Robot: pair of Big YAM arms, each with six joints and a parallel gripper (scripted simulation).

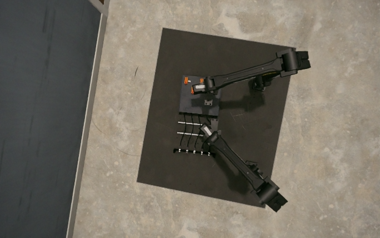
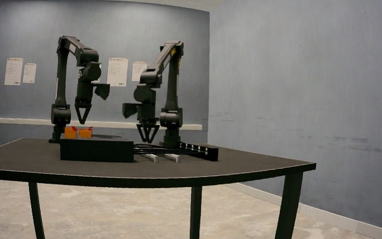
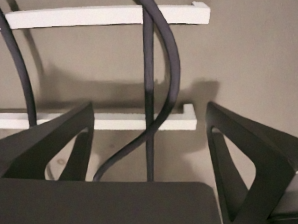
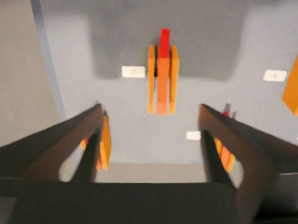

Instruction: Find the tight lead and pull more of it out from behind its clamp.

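My right gripper is now 5 cm above the orange handle, 1 cm to the right of it and 1 cm short of it.
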